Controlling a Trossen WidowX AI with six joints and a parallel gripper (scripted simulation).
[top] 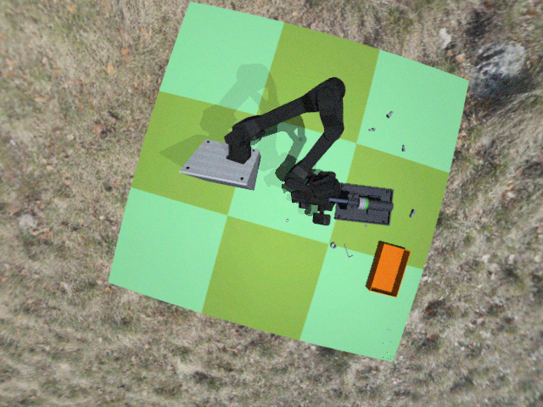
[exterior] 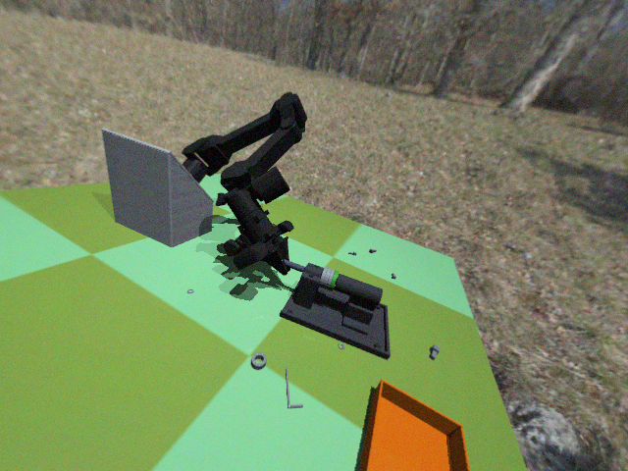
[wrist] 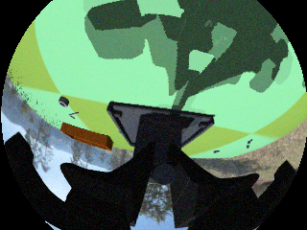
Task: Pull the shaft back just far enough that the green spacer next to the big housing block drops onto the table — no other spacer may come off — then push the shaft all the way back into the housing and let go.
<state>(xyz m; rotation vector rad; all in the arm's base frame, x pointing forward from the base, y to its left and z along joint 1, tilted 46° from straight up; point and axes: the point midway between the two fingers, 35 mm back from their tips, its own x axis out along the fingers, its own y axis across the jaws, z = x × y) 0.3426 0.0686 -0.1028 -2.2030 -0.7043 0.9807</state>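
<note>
Now: gripper tip 4 cm short of the grey shaft, 2 cm below it and 1 cm to the right of it. Also, from my gripper tip: orange tray: 32 cm ahead, 19 cm to the right, 5 cm below; light grey spacer: 9 cm ahead, 2 cm to the left, 2 cm above; green spacer: 10 cm ahead, 2 cm to the left, 2 cm above.
</note>
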